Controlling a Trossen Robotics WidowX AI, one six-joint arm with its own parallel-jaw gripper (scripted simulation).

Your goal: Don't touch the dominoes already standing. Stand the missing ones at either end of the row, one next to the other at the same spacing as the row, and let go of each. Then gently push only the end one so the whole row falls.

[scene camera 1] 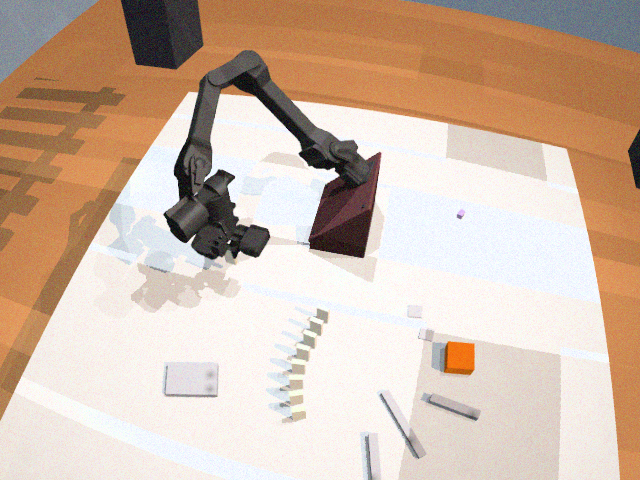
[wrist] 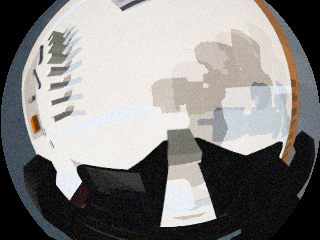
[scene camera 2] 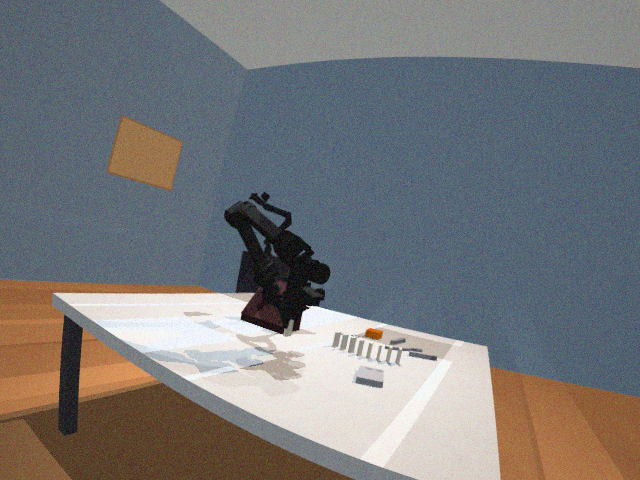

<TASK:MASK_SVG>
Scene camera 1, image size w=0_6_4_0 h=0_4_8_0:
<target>gripper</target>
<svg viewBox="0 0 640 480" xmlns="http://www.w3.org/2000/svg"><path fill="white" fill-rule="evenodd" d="M191 244L192 249L196 253L212 260L217 259L217 257L224 257L227 250L232 252L233 259L236 259L240 251L245 255L258 258L270 239L270 233L267 228L251 224L250 227L242 224L236 225L239 221L239 217L234 215L236 203L231 202L232 207L226 215L218 218L208 217L208 222L196 233Z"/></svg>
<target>orange block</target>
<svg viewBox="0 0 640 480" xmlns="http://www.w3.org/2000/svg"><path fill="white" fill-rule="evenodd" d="M448 341L444 352L444 373L471 375L475 370L475 343Z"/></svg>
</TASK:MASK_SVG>
